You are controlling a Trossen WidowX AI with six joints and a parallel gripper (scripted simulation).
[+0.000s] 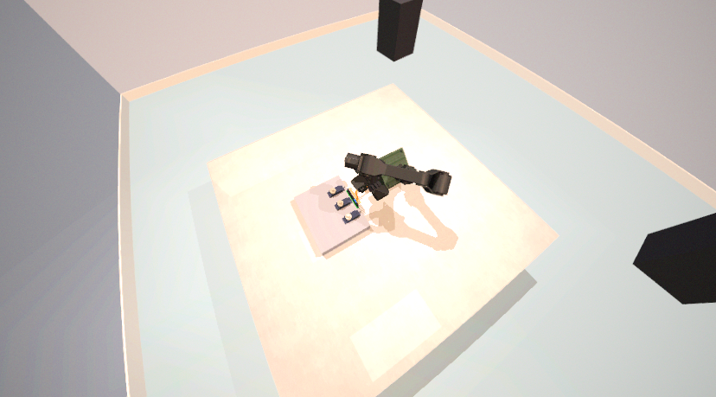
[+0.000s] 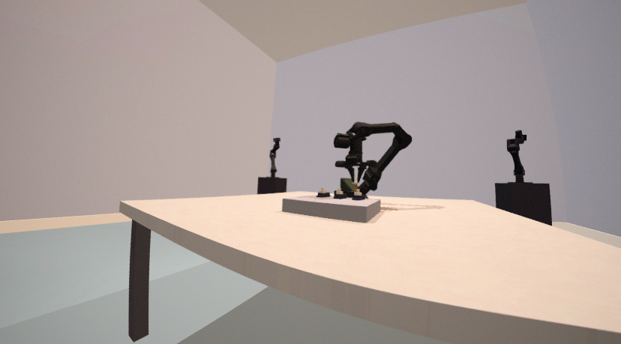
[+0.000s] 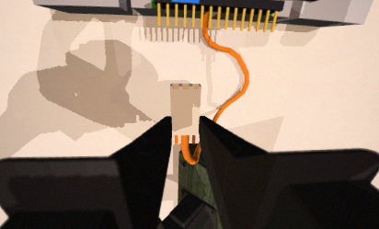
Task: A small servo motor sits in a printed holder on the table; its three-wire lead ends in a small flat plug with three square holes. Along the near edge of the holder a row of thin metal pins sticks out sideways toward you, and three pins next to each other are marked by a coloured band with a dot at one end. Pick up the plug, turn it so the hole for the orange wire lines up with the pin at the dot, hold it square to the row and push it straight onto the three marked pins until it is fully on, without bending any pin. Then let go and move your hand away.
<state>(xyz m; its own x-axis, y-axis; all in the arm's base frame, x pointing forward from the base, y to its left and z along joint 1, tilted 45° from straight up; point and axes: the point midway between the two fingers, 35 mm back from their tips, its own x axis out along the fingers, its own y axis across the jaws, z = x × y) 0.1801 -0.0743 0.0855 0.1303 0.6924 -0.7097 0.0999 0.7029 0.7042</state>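
My gripper tip is 8 cm short of the blue band, 1 cm to the left of it and 4 cm above it. From my gripper tip the other things lie so: grey holder (23 cm ahead, 5 cm to the right, 8 cm below); white dot (8 cm ahead, 4 cm below); black pin header (8 cm ahead, 3 cm to the right, 5 cm below).
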